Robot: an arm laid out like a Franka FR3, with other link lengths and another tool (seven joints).
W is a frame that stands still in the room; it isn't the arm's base.
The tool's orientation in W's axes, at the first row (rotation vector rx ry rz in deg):
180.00, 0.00, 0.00
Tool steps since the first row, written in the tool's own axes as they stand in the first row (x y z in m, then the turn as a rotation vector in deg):
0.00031, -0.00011, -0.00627, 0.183, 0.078, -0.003
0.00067, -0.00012, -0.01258, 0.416, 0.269, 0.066
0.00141, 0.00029, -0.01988, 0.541, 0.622, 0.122
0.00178, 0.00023, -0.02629, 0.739, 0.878, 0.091
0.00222, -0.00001, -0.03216, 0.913, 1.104, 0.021
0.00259, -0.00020, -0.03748, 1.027, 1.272, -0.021
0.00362, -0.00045, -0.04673, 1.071, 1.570, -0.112
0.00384, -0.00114, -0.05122, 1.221, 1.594, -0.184
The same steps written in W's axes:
0.00031, 0.00011, 0.00627, 0.183, -0.078, 0.003
0.00067, 0.00012, 0.01258, 0.416, -0.269, -0.066
0.00141, -0.00029, 0.01988, 0.541, -0.622, -0.122
0.00178, -0.00023, 0.02629, 0.739, -0.878, -0.091
0.00222, 0.00001, 0.03216, 0.913, -1.104, -0.021
0.00259, 0.00020, 0.03748, 1.027, -1.272, 0.021
0.00362, 0.00045, 0.04673, 1.071, -1.570, 0.112
0.00384, 0.00114, 0.05122, 1.221, -1.594, 0.184

